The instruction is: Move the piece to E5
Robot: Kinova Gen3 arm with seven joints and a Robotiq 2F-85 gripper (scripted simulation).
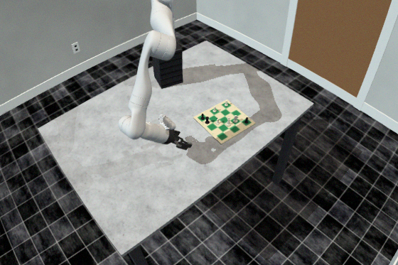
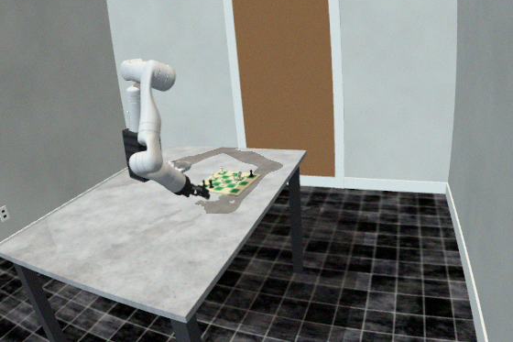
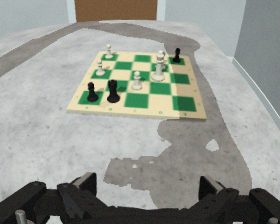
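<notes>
My gripper is now 4 cm short of the cream chessboard, 25 cm to the right of it and 6 cm above it.
</notes>
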